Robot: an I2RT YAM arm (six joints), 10 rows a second.
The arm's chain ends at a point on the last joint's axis. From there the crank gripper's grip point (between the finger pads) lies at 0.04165 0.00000 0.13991 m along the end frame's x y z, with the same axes.
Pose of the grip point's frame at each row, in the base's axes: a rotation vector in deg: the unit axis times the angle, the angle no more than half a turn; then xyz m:
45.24 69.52 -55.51 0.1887 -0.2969 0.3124
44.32 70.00 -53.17 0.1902 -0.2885 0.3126
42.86 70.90 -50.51 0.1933 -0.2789 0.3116
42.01 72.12 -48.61 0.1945 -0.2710 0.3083
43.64 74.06 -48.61 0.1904 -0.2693 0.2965
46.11 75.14 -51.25 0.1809 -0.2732 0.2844
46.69 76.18 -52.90 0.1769 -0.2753 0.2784
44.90 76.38 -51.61 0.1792 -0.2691 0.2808
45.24 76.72 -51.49 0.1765 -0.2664 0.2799
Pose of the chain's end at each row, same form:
45.24 69.52 -55.51 0.1310 -0.1635 0.3265
44.32 70.00 -53.17 0.1272 -0.1576 0.3272
42.86 70.90 -50.51 0.1239 -0.1514 0.3271
42.01 72.12 -48.61 0.1209 -0.1462 0.3259
43.64 74.06 -48.61 0.1187 -0.1443 0.3200
46.11 75.14 -51.25 0.1168 -0.1450 0.3122
46.69 76.18 -52.90 0.1165 -0.1458 0.3084
44.90 76.38 -51.61 0.1143 -0.1415 0.3095
45.24 76.72 -51.49 0.1119 -0.1389 0.3097

